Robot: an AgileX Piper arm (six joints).
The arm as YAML. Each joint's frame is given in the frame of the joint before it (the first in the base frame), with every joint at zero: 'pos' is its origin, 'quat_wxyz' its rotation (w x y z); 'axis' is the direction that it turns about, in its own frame. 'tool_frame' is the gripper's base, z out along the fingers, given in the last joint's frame.
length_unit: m
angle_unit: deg
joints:
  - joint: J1
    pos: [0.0, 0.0, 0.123]
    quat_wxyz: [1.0, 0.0, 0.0, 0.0]
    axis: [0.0, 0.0, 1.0]
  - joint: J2
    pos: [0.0, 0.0, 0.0]
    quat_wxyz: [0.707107, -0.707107, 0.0, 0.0]
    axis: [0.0, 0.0, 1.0]
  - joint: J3
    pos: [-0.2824, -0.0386, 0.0]
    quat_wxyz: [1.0, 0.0, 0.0, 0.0]
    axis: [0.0, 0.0, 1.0]
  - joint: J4
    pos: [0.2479, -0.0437, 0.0]
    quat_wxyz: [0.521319, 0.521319, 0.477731, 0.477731]
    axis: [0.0, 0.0, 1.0]
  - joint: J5
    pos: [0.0, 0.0, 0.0]
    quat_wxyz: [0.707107, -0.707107, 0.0, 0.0]
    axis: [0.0, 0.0, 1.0]
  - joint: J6
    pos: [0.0, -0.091, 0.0]
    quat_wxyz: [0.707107, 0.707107, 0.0, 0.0]
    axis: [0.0, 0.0, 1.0]
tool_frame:
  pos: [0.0, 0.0, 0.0]
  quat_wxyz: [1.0, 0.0, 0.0, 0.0]
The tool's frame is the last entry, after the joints.
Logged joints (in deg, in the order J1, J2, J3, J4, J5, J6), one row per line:
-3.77, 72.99, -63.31, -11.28, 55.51, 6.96
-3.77, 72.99, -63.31, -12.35, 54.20, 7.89
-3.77, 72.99, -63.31, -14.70, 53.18, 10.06
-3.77, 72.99, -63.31, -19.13, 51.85, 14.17
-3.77, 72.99, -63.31, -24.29, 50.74, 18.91
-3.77, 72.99, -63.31, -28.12, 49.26, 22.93
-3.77, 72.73, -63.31, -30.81, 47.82, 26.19
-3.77, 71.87, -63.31, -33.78, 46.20, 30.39
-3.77, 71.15, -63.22, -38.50, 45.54, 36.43
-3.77, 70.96, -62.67, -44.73, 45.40, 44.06
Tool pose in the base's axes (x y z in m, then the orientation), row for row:
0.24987, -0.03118, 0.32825, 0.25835, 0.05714, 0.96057, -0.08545
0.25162, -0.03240, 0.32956, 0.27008, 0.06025, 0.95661, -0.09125
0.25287, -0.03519, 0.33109, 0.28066, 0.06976, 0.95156, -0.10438
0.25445, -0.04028, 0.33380, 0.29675, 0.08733, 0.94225, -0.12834
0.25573, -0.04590, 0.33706, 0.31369, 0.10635, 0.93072, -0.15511
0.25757, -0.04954, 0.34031, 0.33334, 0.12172, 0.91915, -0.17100
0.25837, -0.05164, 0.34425, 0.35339, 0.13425, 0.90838, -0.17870
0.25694, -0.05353, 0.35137, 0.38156, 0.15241, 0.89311, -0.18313
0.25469, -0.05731, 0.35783, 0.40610, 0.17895, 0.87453, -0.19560
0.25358, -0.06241, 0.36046, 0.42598, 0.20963, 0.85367, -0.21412
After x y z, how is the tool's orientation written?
As a quaternion, w x y z.
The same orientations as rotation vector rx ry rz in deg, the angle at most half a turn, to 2 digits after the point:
8.88, 149.20, -13.27
9.30, 147.70, -14.09
10.71, 146.13, -16.03
13.30, 143.54, -19.55
16.07, 140.60, -23.43
18.21, 137.52, -25.58
19.89, 134.60, -26.48
22.28, 130.57, -26.77
25.86, 126.40, -28.27
30.02, 122.26, -30.67

